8 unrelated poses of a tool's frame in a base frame.
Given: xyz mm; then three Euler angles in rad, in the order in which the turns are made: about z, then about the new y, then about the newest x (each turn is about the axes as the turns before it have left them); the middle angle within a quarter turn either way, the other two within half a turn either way.
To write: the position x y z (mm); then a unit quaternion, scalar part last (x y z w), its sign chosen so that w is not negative. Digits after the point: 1 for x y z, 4 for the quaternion.
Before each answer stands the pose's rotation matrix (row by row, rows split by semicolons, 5 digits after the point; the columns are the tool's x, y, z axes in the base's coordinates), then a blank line. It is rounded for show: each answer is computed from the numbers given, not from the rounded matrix.
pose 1, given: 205.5, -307.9, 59.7, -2.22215, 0.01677, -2.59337
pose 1, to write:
-0.60618 -0.67342 0.42315; -0.79515 0.52437 -0.30459; -0.01677 -0.52110 -0.85333

205.5, -307.9, 59.7, -0.4251, 0.8637, -0.2390, 0.1273
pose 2, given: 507.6, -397.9, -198.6, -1.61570, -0.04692, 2.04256
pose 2, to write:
-0.04484 -0.45212 -0.89083; -0.99789 0.06214 0.01869; 0.04690 0.88979 -0.45396

507.6, -397.9, -198.6, 0.5803, -0.6247, -0.3636, 0.3753
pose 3, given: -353.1, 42.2, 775.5, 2.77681, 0.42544, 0.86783
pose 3, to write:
-0.85092 -0.52479 0.02291; 0.32494 -0.49161 0.80791; -0.41272 0.69492 0.58885

-353.1, 42.2, 775.5, -0.1138, 0.4389, 0.8561, 0.2482
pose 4, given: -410.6, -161.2, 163.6, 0.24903, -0.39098, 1.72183
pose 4, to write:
0.89602 -0.32805 0.29923; 0.22786 -0.23868 -0.94399; 0.38109 0.91401 -0.13911

-410.6, -161.2, 163.6, 0.7540, -0.0332, 0.2256, 0.6161
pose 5, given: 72.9, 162.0, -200.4, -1.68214, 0.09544, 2.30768
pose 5, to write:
-0.11061 -0.67566 -0.72887; -0.98928 0.00453 0.14593; -0.09530 0.73720 -0.66893

72.9, 162.0, -200.4, 0.6233, -0.6678, -0.3306, 0.2372
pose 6, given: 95.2, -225.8, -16.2, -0.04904, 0.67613, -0.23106
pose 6, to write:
0.77906 -0.09542 0.61964; -0.03824 0.97928 0.19887; -0.62578 -0.17863 0.75927

95.2, -225.8, -16.2, -0.1006, 0.3320, 0.0152, 0.9378
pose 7, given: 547.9, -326.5, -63.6, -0.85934, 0.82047, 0.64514
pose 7, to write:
0.44522 0.89237 -0.07383; -0.51646 0.18857 -0.83529; -0.73147 0.41002 0.54483

547.9, -326.5, -63.6, 0.4218, 0.2228, -0.4772, 0.7380
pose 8, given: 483.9, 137.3, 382.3, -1.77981, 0.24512, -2.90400
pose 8, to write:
-0.20129 -0.93890 0.27918; -0.94899 0.25754 0.18189; -0.24267 -0.22833 -0.94286

483.9, 137.3, 382.3, -0.6091, 0.7749, -0.0150, 0.1684
